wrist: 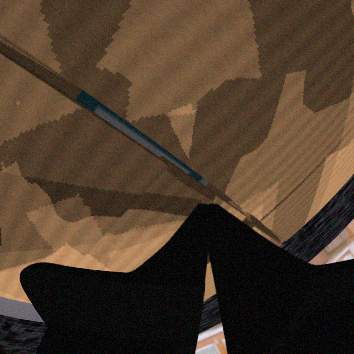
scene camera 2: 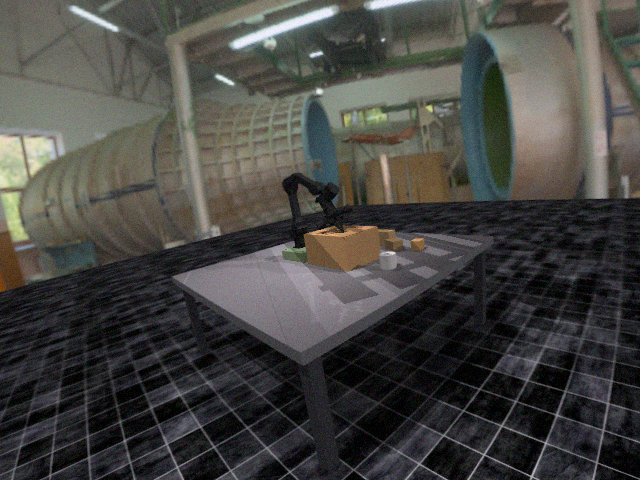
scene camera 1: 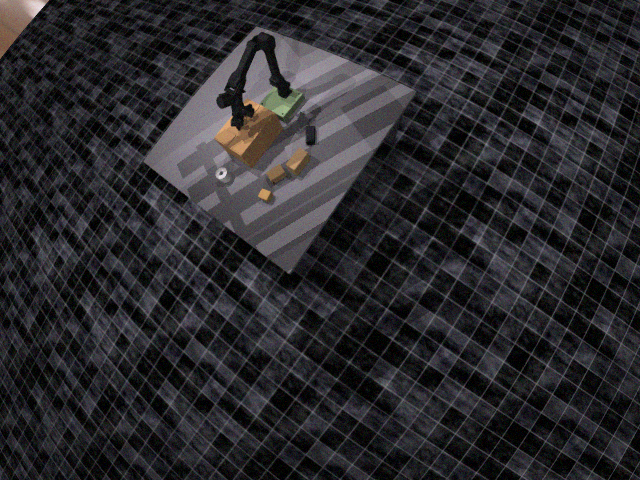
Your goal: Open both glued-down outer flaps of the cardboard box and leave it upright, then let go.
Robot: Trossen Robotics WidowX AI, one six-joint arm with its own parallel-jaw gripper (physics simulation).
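Where they show: gripper, between the fingertips: [wrist: 206,212] [scene camera 2: 343,232] [scene camera 1: 239,130]; arm's base, origin of its link: [scene camera 2: 300,246] [scene camera 1: 285,93].
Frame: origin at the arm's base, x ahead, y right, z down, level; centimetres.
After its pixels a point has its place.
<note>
The cardboard box [scene camera 1: 264,138] {z -3.6, x 32.5, y -12.3 cm} [scene camera 2: 364,249] {z -1.9, x 49.0, y -1.5 cm} [wrist: 210,125] {z -10.3, x 33.7, y -2.9 cm} stands upright on the table [scene camera 1: 361,116] {z 5.2, x -12.5, y -46.5 cm} [scene camera 2: 248,304] {z 5.2, x 42.8, y 55.8 cm}. Its two outer flaps lie nearly flat over the top and meet along a long seam. In the wrist view the seam is a narrow, dark gap running diagonally to the fingertips, with a teal and grey strip showing in it. My gripper [scene camera 1: 237,125] {z -9.8, x 37.6, y -0.3 cm} [scene camera 2: 341,229] {z -9.8, x 37.6, y -0.3 cm} [wrist: 206,212] {z -9.8, x 37.6, y -0.3 cm} is shut and empty, pointing down with its tips at the seam, near one end of the box top. The fingers hide that part of the seam; whether the tips are inside the gap is unclear.
A green tray [scene camera 1: 273,109] [scene camera 2: 294,254] is beside the box at the arm's base. A white roll [scene camera 1: 217,172] {z -0.9, x 62.9, y 0.6 cm} [scene camera 2: 387,261] {z 1.5, x 64.1, y 1.0 cm} stands off another side. Three small cardboard blocks [scene camera 1: 298,161] {z -2.9, x 33.4, y -37.2 cm} [scene camera 1: 276,174] {z 0.2, x 45.1, y -30.1 cm} [scene camera 1: 265,195] {z 0.2, x 57.8, y -32.5 cm} and a black block [scene camera 1: 310,135] {z 1.9, x 15.3, y -30.6 cm} lie on the table.
</note>
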